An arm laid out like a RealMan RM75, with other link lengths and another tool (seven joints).
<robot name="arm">
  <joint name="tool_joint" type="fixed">
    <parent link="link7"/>
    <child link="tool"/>
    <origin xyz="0.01 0.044 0.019" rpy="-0.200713 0 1.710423"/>
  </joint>
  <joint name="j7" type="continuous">
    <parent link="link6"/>
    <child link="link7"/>
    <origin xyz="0 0.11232 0" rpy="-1.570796 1.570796 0"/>
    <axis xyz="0 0 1"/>
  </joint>
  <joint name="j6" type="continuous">
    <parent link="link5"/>
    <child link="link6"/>
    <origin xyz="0 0 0" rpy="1.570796 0 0"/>
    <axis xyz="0 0 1"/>
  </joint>
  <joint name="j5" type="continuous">
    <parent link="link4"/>
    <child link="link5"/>
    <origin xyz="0.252 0 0" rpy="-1.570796 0 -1.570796"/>
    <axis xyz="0 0 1"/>
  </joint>
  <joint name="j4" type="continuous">
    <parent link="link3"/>
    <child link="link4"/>
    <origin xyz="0 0 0" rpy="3.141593 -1.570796 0"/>
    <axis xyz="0 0 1"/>
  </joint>
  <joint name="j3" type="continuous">
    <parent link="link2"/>
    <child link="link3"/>
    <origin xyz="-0.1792 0 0" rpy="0 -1.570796 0"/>
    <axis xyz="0 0 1"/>
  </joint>
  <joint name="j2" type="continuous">
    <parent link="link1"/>
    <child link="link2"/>
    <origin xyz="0 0 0" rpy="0 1.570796 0"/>
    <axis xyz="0 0 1"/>
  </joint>
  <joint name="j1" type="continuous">
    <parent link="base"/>
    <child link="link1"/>
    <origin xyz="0 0 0.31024" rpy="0 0 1.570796"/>
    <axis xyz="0 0 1"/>
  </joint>
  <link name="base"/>
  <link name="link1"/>
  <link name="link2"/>
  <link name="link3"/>
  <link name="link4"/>
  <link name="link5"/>
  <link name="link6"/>
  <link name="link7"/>
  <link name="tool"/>
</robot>
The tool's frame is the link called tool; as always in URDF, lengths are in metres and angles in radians. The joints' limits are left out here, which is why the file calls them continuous.
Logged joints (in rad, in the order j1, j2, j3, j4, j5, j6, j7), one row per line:
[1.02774 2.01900 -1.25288 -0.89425 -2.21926 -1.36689 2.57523]
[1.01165 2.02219 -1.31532 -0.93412 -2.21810 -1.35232 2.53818]
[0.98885 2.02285 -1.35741 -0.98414 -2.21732 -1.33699 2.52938]
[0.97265 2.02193 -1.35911 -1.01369 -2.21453 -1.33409 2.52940]
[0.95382 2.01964 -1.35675 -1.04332 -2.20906 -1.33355 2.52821]
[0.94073 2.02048 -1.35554 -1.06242 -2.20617 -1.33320 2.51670]
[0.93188 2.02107 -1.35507 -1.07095 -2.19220 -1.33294 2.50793]
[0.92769 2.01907 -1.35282 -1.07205 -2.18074 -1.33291 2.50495]
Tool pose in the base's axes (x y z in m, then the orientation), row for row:
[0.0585 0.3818 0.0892 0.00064 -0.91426 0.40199 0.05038]
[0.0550 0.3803 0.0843 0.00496 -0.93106 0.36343 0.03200]
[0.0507 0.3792 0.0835 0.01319 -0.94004 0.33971 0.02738]
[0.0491 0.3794 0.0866 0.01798 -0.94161 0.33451 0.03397]
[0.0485 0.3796 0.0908 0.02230 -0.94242 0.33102 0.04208]
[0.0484 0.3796 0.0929 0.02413 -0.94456 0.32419 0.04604]
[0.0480 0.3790 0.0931 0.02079 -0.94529 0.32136 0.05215]
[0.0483 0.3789 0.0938 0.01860 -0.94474 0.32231 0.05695]
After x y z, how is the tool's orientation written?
As a quaternion, w x y z.
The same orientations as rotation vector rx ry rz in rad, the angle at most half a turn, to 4 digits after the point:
[-2.8711 1.2624 0.1582]
[-2.9158 1.1382 0.1002]
[-2.9287 1.0584 0.0853]
[-2.9248 1.0390 0.1055]
[-2.9194 1.0254 0.1304]
[-2.9227 1.0031 0.1425]
[-2.9310 0.9964 0.1617]
[-2.9333 1.0007 0.1768]

